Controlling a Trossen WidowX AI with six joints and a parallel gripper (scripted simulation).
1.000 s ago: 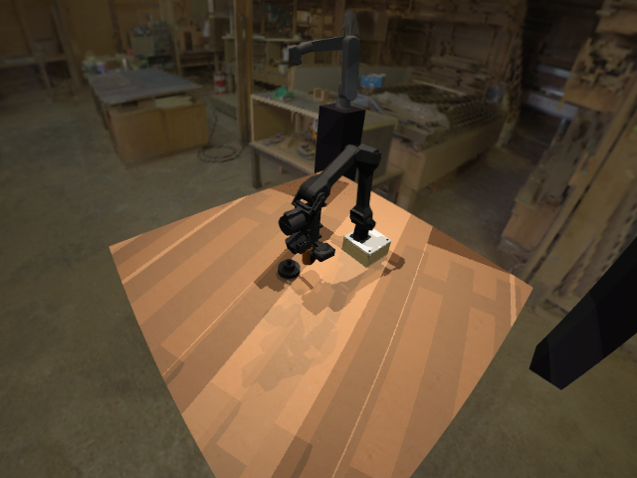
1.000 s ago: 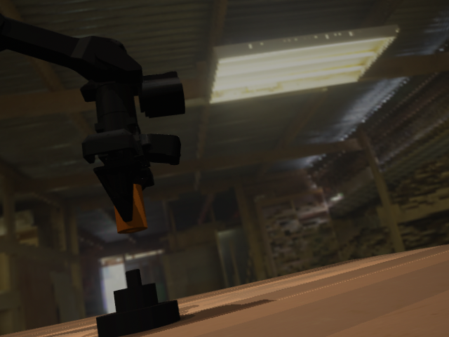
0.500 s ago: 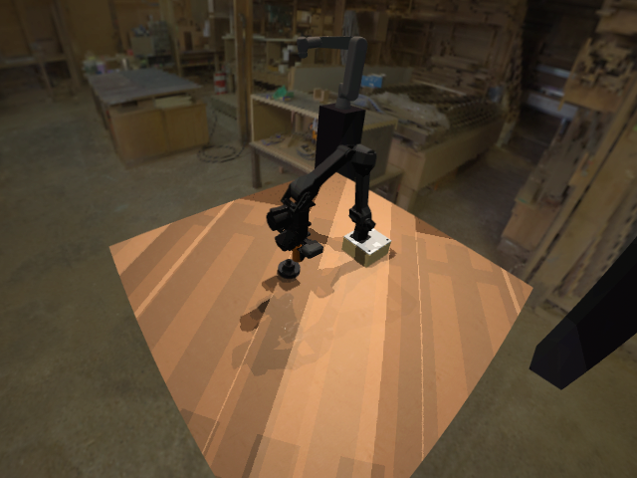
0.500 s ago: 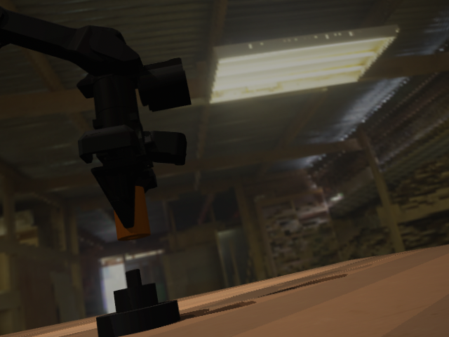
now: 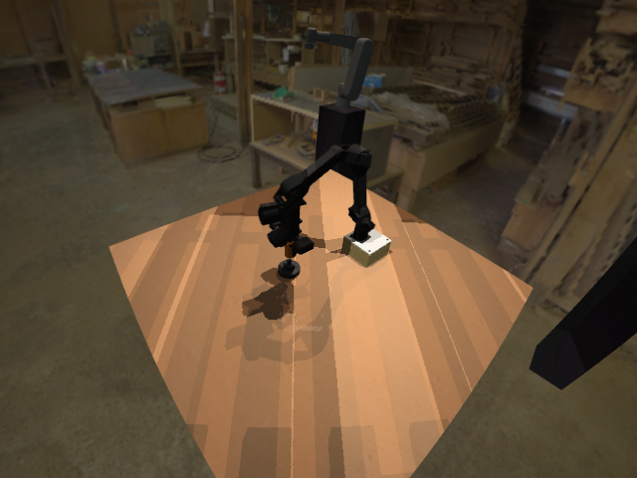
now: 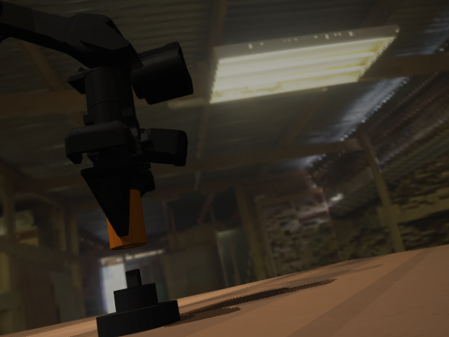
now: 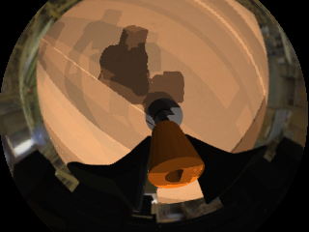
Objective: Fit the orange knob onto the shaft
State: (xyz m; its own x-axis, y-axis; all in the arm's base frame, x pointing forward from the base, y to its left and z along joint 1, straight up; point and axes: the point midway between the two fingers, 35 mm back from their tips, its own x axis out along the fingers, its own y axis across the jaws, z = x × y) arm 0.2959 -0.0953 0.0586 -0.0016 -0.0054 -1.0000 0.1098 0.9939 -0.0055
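Now: gripper tip 60 mm above the pedestal. Also, from my gripper tip: orange knob 20 mm above.
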